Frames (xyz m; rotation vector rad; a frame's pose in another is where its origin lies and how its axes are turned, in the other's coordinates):
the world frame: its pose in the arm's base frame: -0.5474 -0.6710 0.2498 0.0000 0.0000 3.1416
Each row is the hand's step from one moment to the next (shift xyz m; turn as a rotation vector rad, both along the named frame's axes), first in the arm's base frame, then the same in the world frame.
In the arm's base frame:
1: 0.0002 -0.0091 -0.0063 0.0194 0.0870 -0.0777
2: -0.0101 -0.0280 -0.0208 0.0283 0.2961 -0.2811
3: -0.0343 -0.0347 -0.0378 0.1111 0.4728 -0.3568
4: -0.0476 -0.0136 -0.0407 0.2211 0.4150 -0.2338
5: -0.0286 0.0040 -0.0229 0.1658 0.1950 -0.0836
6: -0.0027 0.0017 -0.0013 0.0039 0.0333 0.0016
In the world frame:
1: -0.0002 0.0091 -0.0063 -0.0194 -0.0870 -0.0777
2: 0.0101 0.0280 -0.0208 -0.0283 -0.2961 -0.2811
3: 0.0343 0.0347 -0.0378 -0.1111 -0.4728 -0.3568
4: 0.0476 0.0136 -0.0407 -0.2211 -0.4150 -0.2338
5: 0.0286 -0.0040 -0.0229 -0.1658 -0.1950 -0.0836
6: 0.0027 -0.0017 -0.0013 -0.0039 -0.0333 0.0016

